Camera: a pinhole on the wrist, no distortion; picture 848 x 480 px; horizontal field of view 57.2 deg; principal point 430.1 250.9 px. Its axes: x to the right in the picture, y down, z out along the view. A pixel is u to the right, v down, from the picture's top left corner.
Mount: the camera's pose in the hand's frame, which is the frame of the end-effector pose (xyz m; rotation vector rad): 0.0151 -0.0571 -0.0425 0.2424 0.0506 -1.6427
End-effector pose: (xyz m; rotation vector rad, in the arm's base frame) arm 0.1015 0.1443 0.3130 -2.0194 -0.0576 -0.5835
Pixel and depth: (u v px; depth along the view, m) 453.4 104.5 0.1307
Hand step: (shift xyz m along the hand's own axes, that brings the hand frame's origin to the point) -0.0261 -0.0820 0.0815
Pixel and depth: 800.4 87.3 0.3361
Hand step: -0.1083 -0.2675 0.2475
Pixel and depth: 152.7 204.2 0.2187
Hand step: -0.0204 -0.0184 0.1841
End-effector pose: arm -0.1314 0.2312 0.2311 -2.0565 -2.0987 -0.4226
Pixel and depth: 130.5 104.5 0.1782
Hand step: -0.0361 -0.0186 0.1405
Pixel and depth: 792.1 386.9 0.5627
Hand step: 0.0234 -0.4228 0.4685
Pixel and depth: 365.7 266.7 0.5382
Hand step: -0.0394 -0.1103 0.4923
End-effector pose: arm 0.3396 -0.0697 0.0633 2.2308 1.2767 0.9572
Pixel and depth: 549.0 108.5 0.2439
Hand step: -0.0626 -0.1331 0.1835
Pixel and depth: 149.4 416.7 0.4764
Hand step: 0.0667 0.0175 0.4661
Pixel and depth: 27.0 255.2 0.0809
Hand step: 0.0081 -0.0305 0.0444
